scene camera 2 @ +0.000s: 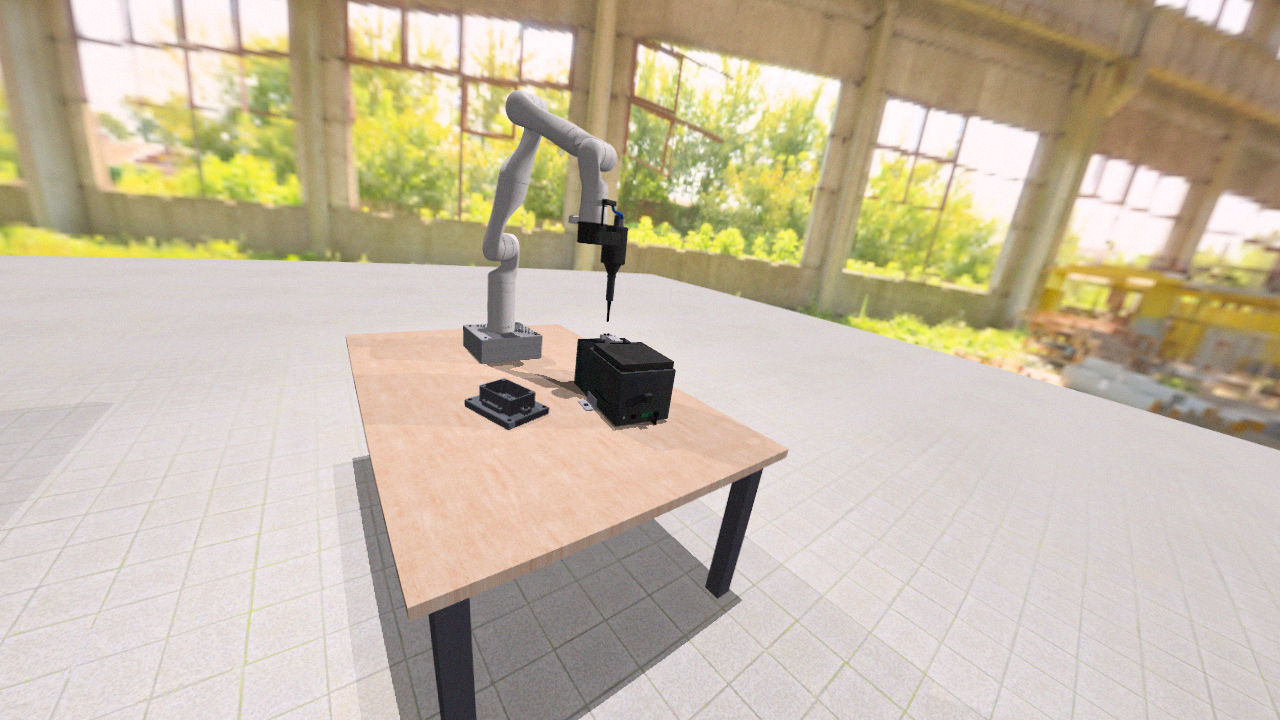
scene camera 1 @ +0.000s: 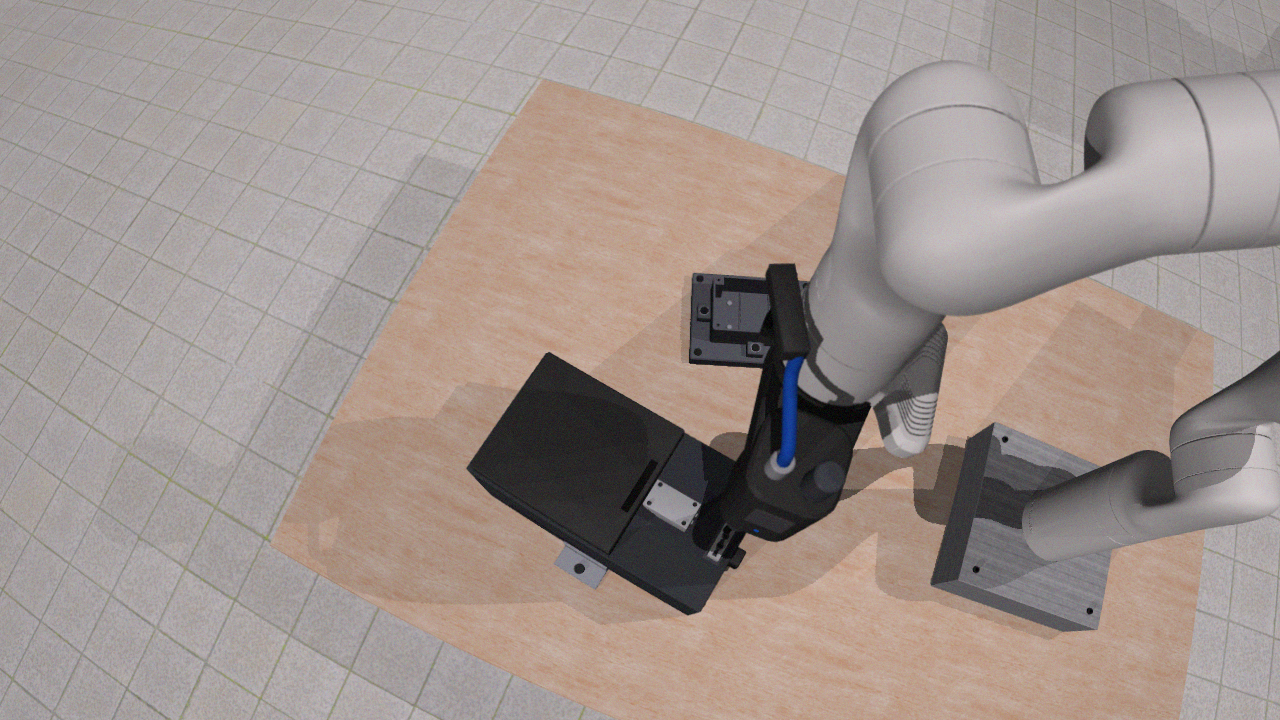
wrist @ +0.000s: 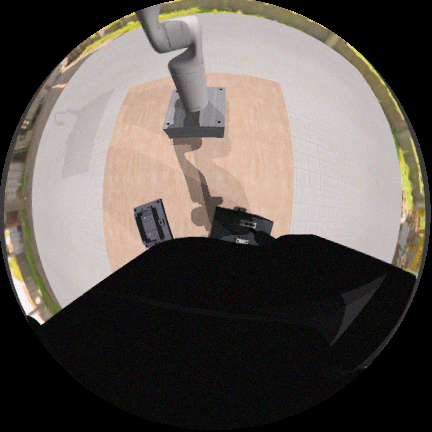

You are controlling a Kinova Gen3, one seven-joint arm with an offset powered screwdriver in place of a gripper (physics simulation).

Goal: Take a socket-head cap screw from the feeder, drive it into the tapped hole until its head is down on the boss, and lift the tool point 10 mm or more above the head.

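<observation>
The black screw feeder [scene camera 1: 572, 447] [scene camera 2: 626, 385] [wrist: 225, 222] stands on the table, with a light plate on its lower deck and a small metal screw outlet [scene camera 1: 718, 542] [wrist: 248, 224] near the deck's end. My screwdriver [scene camera 2: 607, 318] [wrist: 253, 230] points down over the outlet end of the feeder, with a small gap below its tip in scene camera 2. In scene camera 1 the driver's body covers part of the outlet. A screw on the bit cannot be made out. The dark housing [scene camera 1: 696, 333] [scene camera 2: 528, 417] [wrist: 162, 210] has small side bosses with holes; the arm partly covers it in scene camera 1.
The arm's grey base block [scene camera 1: 1029, 573] [scene camera 2: 505, 349] [wrist: 217, 131] stands on the wooden table [scene camera 1: 465, 295] [scene camera 2: 501, 501] [wrist: 260, 165]. A small light bracket [scene camera 1: 580, 565] [scene camera 2: 586, 405] with a hole sticks out at the feeder's foot.
</observation>
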